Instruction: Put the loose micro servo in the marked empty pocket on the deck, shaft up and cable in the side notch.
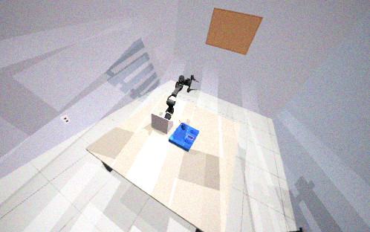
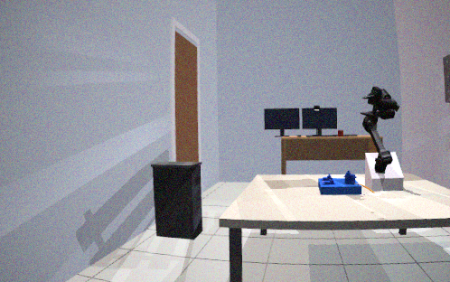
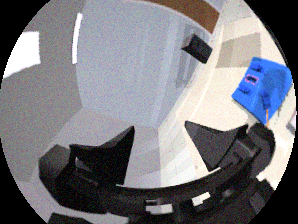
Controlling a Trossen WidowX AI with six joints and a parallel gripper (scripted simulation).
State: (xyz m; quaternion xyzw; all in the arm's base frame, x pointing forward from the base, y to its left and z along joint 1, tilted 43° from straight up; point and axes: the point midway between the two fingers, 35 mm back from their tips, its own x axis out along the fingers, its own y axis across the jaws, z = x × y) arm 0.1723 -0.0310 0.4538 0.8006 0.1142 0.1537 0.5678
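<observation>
The blue deck lies 470 mm below my gripper tip, 310 mm to the right of it and 50 mm ahead of it.
</observation>
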